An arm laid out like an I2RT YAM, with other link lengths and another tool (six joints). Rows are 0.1 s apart.
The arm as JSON. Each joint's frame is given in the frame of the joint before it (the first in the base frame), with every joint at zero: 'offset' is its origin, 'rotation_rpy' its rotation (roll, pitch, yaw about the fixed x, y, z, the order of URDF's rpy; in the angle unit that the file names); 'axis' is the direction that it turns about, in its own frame. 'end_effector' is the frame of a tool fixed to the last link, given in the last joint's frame.
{
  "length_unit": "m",
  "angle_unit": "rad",
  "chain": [
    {
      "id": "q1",
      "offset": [
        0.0,
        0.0,
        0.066
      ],
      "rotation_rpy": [
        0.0,
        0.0,
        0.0
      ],
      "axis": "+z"
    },
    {
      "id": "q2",
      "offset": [
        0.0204,
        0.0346,
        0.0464
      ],
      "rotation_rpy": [
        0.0,
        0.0,
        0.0
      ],
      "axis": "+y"
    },
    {
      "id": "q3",
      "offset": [
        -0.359,
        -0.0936,
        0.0
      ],
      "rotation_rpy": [
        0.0,
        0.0,
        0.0
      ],
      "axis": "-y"
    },
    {
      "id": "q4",
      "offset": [
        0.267,
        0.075,
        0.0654
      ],
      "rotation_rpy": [
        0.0,
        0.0,
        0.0
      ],
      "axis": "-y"
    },
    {
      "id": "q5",
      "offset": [
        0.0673,
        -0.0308,
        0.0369
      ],
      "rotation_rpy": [
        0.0,
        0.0,
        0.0
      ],
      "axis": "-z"
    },
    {
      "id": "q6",
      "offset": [
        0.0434,
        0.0,
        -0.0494
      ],
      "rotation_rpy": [
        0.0,
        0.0,
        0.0
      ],
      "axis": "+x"
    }
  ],
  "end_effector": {
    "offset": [
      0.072,
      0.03,
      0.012
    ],
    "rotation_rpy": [
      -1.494,
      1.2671,
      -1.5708
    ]
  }
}
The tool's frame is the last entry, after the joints.
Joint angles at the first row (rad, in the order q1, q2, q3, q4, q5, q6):
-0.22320, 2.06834, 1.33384, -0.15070, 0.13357, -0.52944
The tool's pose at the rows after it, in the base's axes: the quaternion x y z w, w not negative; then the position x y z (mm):
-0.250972, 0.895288, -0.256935, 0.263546, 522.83, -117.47, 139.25
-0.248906, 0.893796, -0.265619, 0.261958, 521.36, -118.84, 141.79
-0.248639, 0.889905, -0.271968, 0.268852, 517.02, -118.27, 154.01
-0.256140, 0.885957, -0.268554, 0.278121, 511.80, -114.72, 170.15
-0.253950, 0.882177, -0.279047, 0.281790, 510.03, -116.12, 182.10
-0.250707, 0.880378, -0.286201, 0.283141, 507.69, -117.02, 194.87
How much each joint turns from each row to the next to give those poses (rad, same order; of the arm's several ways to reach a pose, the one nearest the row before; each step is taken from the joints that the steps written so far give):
0.00000, 0.00109, -0.00809, 0.00038, 0.00276, 0.00023
0.00075, -0.00847, -0.00598, 0.00466, 0.01729, -0.00232
0.00002, -0.03154, -0.01072, -0.00063, 0.00325, -0.00507
0.00001, -0.03678, 0.00020, -0.02366, -0.01995, -0.01223
-0.00011, -0.02273, 0.00455, -0.00792, 0.01406, -0.00494
0.00007, -0.02248, 0.01144, -0.02284, 0.01207, 0.00001

